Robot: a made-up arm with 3 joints.
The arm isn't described. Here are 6 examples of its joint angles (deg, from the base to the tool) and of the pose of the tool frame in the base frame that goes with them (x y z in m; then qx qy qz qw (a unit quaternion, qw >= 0)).
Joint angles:
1: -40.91 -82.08 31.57
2: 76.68 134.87 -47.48
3: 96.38 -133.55 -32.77
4: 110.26 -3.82 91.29
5: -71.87 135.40 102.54
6: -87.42 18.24 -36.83
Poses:
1: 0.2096 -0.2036 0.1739 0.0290 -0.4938 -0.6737 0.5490
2: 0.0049 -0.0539 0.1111 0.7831 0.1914 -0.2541 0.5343
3: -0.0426 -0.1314 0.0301 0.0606 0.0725 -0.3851 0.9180
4: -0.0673 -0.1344 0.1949 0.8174 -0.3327 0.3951 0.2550
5: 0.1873 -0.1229 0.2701 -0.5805 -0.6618 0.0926 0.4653
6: 0.1211 -0.1903 0.1931 -0.0724 0.3310 0.8632 0.3743
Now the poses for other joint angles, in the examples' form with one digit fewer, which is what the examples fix.
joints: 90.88 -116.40 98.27
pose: -0.059 -0.183 0.105 -0.581 0.676 0.045 0.451
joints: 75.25 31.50 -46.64
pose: -0.011 -0.173 0.175 -0.860 -0.454 -0.101 0.211
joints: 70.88 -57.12 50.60
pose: -0.041 -0.199 0.085 -0.689 0.269 -0.477 0.475
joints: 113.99 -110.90 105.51
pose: -0.077 -0.182 0.161 -0.591 0.758 0.161 0.223
